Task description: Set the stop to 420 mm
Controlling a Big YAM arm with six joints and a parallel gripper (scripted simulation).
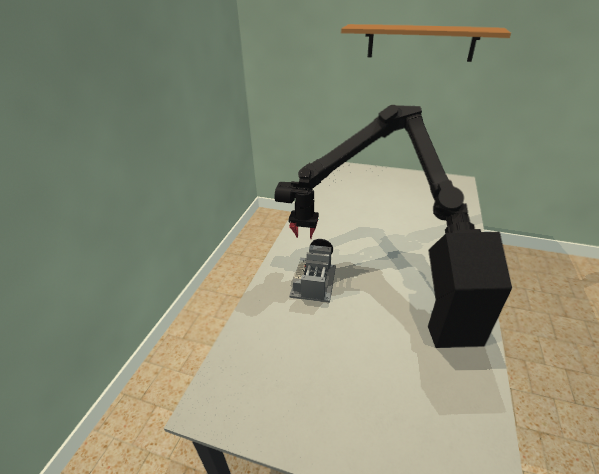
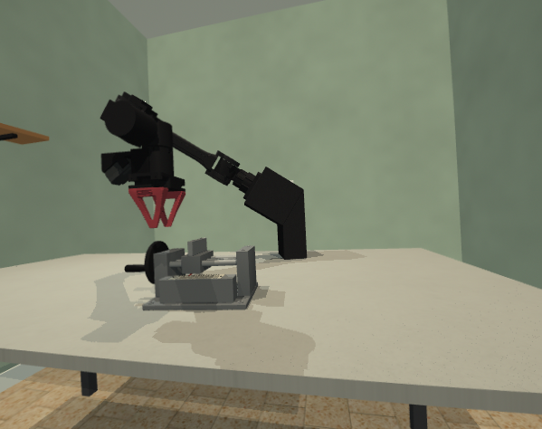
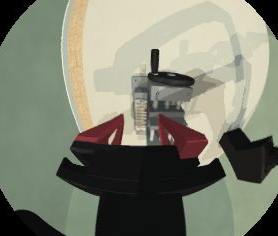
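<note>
My gripper is now 4 cm past the sliding stop block, 6 cm to the right of it and 7 cm above it.
</note>
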